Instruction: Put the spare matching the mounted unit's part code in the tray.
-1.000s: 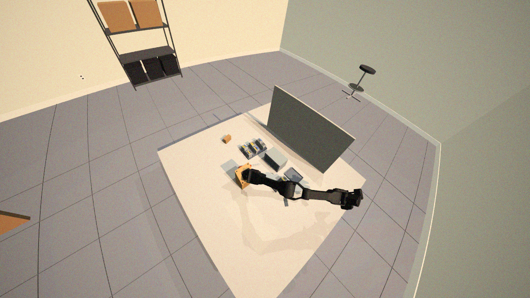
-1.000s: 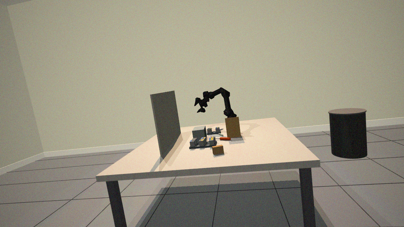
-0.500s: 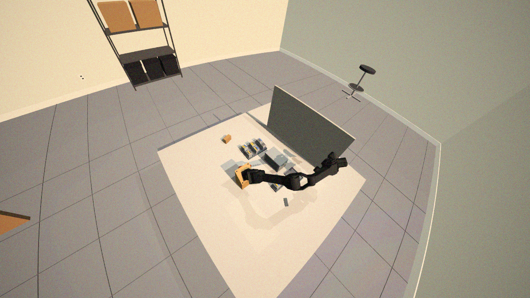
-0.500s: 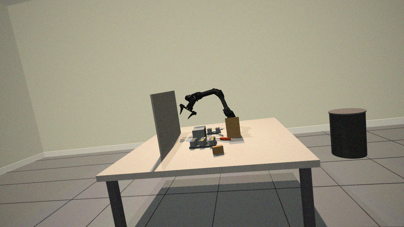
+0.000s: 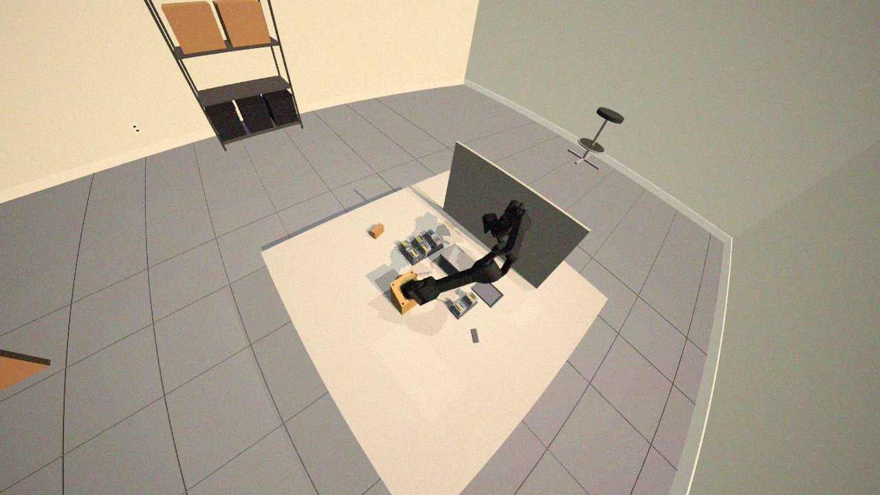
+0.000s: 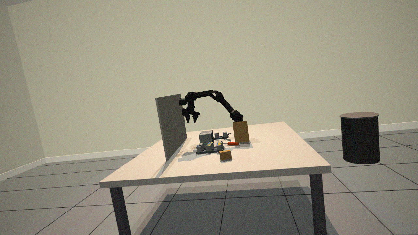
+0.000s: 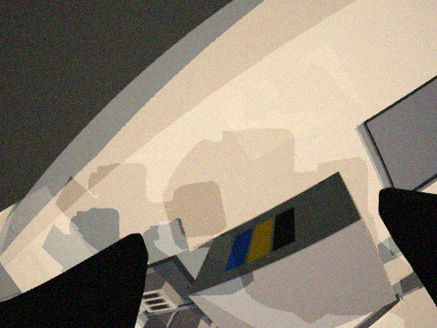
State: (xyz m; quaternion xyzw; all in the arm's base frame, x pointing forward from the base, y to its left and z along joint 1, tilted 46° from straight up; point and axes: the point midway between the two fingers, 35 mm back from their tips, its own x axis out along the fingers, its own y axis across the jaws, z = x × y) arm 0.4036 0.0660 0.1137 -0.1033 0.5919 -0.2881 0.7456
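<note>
Right now my gripper tip is 260 mm past the grey spare block, 140 mm above it and 130 mm to the left of it. Round my gripper tip: small orange box 450 mm to the left, 330 mm behind, 160 mm below; then grey panel 130 mm ahead, 60 mm to the left, 40 mm above; then grey tray 180 mm below, 150 mm to the right, 80 mm behind.
</note>
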